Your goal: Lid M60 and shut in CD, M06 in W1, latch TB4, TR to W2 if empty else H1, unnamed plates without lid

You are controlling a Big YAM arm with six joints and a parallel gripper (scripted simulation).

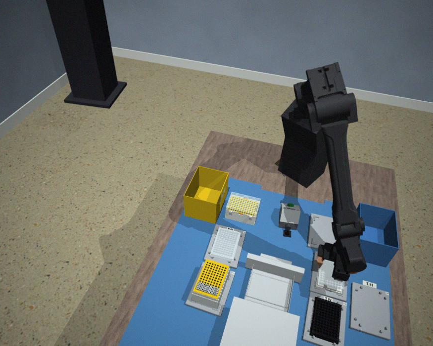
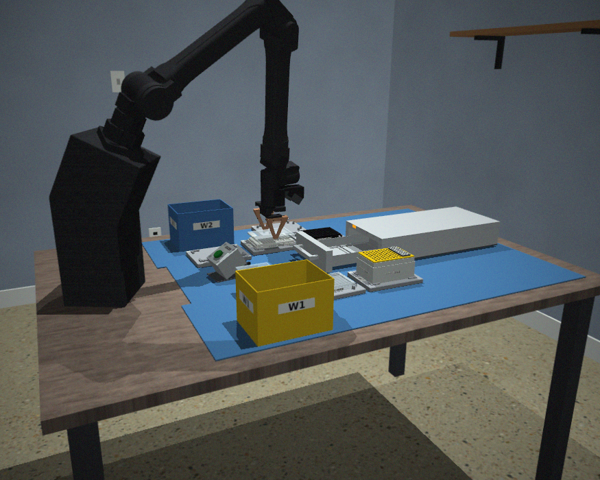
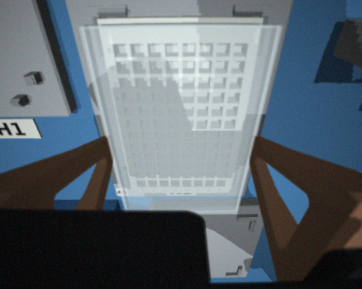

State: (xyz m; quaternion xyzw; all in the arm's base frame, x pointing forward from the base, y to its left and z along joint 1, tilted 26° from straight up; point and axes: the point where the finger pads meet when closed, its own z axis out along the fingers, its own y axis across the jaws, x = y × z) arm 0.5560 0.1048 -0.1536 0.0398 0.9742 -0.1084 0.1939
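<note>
Now: the white assay plate 30 mm below my hand. The rest, counted from my hand: nest N3 (40 mm below); home nest H1 (100 mm ahead, 130 mm to the left, 40 mm below); clear plate lid (right at my hand).
</note>
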